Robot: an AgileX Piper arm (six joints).
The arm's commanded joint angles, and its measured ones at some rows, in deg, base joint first. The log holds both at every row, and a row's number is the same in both.
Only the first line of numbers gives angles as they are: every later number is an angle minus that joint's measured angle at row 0.
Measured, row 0:
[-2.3, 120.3, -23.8, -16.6, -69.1, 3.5]
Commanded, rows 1 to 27:
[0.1, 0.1, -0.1, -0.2, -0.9, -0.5]
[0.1, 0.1, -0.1, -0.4, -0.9, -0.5]
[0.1, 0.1, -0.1, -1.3, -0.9, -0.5]
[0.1, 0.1, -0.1, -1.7, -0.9, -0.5]
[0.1, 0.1, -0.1, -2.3, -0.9, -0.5]
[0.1, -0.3, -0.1, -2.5, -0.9, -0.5]
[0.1, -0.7, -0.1, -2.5, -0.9, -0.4]
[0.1, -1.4, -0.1, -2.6, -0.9, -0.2]
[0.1, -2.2, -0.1, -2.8, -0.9, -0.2]
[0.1, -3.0, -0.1, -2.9, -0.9, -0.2]
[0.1, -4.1, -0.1, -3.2, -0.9, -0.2]
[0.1, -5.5, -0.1, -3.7, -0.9, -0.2]
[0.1, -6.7, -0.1, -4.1, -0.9, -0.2]
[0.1, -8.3, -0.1, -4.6, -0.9, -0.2]
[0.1, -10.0, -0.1, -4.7, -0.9, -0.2]
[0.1, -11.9, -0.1, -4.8, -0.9, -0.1]
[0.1, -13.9, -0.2, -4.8, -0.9, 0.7]
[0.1, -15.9, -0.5, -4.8, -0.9, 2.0]
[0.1, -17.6, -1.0, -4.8, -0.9, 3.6]
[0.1, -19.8, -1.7, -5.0, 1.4, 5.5]
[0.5, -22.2, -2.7, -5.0, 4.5, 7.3]
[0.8, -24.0, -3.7, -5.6, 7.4, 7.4]
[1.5, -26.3, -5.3, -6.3, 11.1, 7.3]
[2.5, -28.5, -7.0, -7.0, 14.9, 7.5]
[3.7, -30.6, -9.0, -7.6, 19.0, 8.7]
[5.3, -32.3, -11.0, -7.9, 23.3, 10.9]
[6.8, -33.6, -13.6, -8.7, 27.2, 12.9]
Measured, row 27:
[2.2, -27.3, -6.5, -5.6, 14.4, 7.2]
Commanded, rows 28 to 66:
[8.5, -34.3, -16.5, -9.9, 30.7, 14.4]
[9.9, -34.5, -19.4, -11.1, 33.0, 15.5]
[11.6, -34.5, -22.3, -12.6, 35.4, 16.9]
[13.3, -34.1, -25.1, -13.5, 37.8, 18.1]
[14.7, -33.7, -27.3, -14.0, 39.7, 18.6]
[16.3, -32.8, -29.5, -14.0, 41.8, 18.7]
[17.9, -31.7, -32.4, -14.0, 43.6, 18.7]
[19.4, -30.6, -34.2, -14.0, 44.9, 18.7]
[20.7, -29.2, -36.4, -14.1, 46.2, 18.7]
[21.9, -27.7, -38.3, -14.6, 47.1, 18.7]
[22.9, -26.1, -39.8, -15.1, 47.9, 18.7]
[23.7, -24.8, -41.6, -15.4, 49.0, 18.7]
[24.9, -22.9, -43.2, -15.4, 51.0, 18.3]
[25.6, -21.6, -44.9, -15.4, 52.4, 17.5]
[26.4, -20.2, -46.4, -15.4, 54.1, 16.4]
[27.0, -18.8, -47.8, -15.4, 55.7, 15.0]
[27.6, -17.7, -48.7, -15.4, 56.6, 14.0]
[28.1, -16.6, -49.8, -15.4, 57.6, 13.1]
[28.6, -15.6, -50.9, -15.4, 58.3, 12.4]
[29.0, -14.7, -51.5, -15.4, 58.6, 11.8]
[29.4, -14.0, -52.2, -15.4, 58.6, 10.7]
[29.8, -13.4, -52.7, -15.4, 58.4, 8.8]
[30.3, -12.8, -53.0, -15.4, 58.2, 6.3]
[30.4, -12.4, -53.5, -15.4, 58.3, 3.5]
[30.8, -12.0, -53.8, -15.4, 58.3, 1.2]
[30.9, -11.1, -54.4, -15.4, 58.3, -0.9]
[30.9, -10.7, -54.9, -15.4, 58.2, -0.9]
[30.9, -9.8, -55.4, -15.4, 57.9, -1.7]
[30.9, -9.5, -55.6, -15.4, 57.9, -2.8]
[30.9, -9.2, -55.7, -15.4, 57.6, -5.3]
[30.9, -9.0, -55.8, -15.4, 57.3, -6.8]
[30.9, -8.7, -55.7, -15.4, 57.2, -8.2]
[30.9, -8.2, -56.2, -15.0, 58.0, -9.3]
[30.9, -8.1, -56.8, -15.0, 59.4, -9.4]
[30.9, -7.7, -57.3, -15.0, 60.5, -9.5]
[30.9, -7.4, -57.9, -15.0, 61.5, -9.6]
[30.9, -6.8, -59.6, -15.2, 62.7, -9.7]
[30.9, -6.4, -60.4, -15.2, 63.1, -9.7]
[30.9, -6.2, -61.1, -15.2, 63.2, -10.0]
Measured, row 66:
[31.0, -6.7, -58.0, -15.4, 62.3, -9.1]
